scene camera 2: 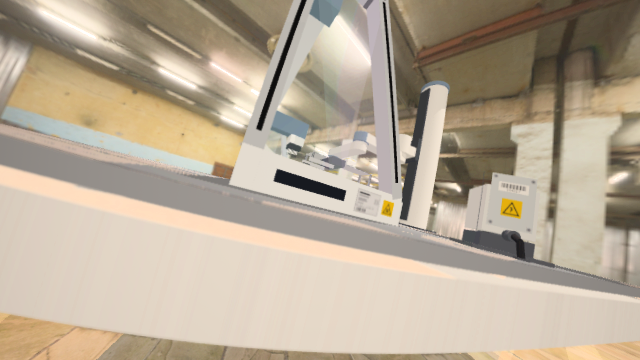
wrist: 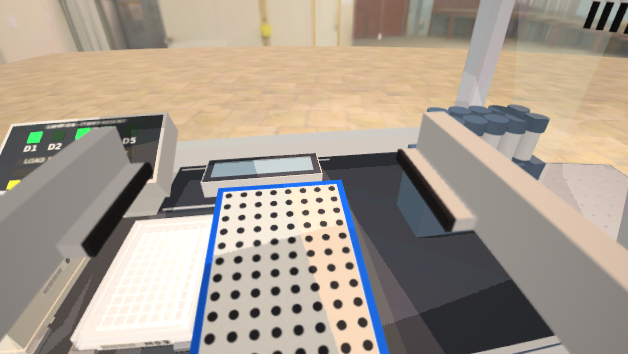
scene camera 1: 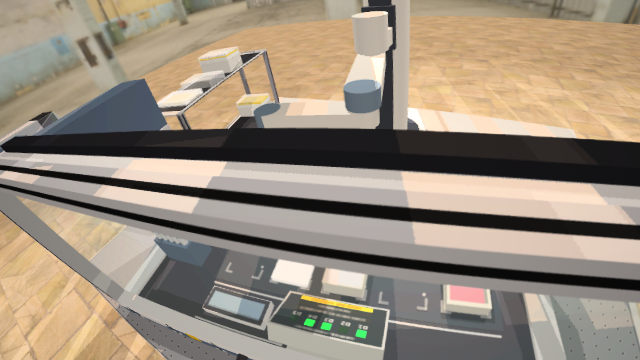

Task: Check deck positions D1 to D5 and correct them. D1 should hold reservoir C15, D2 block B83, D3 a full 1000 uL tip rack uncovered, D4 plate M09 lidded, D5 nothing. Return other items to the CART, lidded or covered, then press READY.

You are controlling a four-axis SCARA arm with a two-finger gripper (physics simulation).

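Places are measured from the arm's base along level axes (x left, y back, z up), in centimetres.
Pixels of known places: gripper, fingertip midpoint: [scene camera 2: 305,159] [wrist: 275,141].
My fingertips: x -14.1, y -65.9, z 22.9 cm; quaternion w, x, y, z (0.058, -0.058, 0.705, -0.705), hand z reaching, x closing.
Note:
Behind a point stands the place of what it marks.
My gripper [wrist: 275,141] @[x -14.1, y -65.9, z 22.9 cm] is open, its fingers wide apart above a pale tip rack [wrist: 280,265] @[x -14.0, y -64.8, z 16.8 cm] with a blue rim and dark holes in its top. What the rack stands on is hidden. A white lidded plate [scene camera 1: 292,274] [wrist: 155,275] is at D4, left of the rack in the wrist view. A pale piece of labware [scene camera 1: 345,281] @[x 12.4, y -73.5, z 10.8 cm] is at D3. A reservoir with pink liquid [scene camera 1: 467,295] @[x 36.1, y -66.2, z 7.1 cm] is at D1. Bare corner marks show at D2 and D5 in scene camera 1. The cart [scene camera 1: 271,77] @[x -52.2, y -3.6, z 24.2 cm] carries a yellow-banded box [scene camera 1: 220,60] @[x -51.1, y -29.5, z 41.1 cm], a grey item [scene camera 1: 202,80] @[x -48.8, y -41.6, z 38.7 cm], a white plate [scene camera 1: 181,98] @[x -46.1, y -53.0, z 37.9 cm] and a lower yellow-topped box [scene camera 1: 252,103] @[x -55.1, y -17.0, z 17.6 cm].
The load panel [scene camera 1: 330,320] [wrist: 162,150] @[x 3.7, y -83.8, z 12.8 cm] shows D1, D3 and D4 lit green in scene camera 1. A small display [scene camera 1: 237,306] [wrist: 262,166] @[x -7.3, y -87.1, z 8.9 cm] is beside it. Capped tubes [wrist: 495,125] @[x -30.6, y -79.3, z 18.5 cm] stand at the right. An enclosure bar [scene camera 1: 320,150] @[x 20.0, y -85.3, z 52.4 cm] hides part of the deck and the gripper.

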